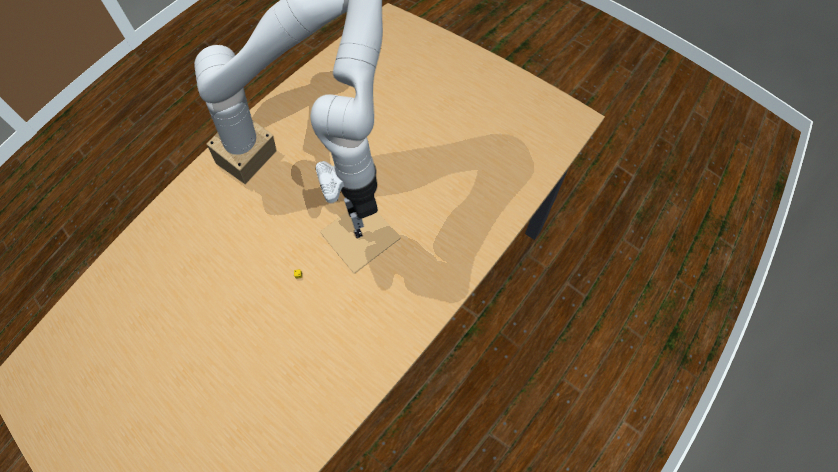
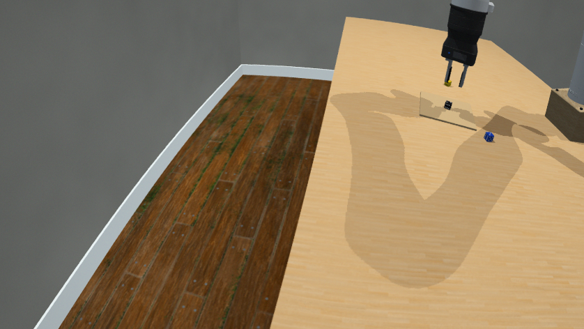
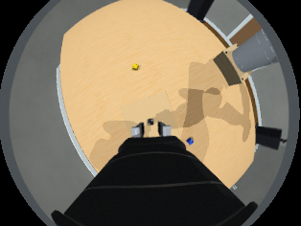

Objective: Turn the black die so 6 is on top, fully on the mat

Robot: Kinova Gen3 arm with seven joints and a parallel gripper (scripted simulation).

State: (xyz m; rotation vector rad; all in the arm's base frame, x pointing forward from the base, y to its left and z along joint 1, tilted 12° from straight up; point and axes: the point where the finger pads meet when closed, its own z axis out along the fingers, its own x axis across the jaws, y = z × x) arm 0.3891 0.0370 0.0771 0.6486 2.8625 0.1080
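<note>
My hand is 8 cm above the black die. The rest, counted from my hand: blue die 11 cm to the left, 8 cm below, 8 cm behind; tan mat 9 cm below; yellow die 17 cm to the right, 8 cm below, 4 cm behind.
</note>
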